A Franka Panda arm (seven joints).
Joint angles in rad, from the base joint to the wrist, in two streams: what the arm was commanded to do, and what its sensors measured. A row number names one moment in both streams.
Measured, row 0:
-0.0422 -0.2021 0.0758 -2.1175 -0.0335 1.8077 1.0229
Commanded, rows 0 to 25:
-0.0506 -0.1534 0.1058 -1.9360 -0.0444 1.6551 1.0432
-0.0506 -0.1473 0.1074 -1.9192 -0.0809 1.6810 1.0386
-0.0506 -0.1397 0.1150 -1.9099 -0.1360 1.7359 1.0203
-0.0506 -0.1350 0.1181 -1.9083 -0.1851 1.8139 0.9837
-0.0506 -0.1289 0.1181 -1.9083 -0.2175 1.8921 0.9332
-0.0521 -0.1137 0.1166 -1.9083 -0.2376 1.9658 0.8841
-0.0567 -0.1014 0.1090 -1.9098 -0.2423 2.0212 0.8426
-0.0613 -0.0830 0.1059 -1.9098 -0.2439 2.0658 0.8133
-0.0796 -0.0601 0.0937 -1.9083 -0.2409 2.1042 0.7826
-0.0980 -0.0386 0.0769 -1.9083 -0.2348 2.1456 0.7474
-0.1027 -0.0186 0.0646 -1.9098 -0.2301 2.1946 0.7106
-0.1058 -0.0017 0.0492 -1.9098 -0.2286 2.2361 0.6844
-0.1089 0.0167 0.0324 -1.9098 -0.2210 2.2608 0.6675
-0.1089 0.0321 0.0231 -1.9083 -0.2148 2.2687 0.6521
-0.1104 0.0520 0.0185 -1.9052 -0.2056 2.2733 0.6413
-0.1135 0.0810 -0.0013 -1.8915 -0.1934 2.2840 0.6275
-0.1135 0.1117 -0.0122 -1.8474 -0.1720 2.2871 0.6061
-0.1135 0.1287 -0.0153 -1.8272 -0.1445 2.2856 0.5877
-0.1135 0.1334 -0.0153 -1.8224 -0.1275 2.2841 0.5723
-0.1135 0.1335 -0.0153 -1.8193 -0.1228 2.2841 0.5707
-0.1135 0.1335 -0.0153 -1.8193 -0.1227 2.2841 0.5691
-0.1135 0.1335 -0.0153 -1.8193 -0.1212 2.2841 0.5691
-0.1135 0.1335 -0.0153 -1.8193 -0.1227 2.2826 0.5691
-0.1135 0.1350 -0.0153 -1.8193 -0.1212 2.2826 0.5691
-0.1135 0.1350 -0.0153 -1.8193 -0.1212 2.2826 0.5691
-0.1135 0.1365 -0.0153 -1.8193 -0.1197 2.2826 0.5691
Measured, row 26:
-0.1120 0.1311 -0.0173 -1.8338 -0.1353 2.2884 0.5889
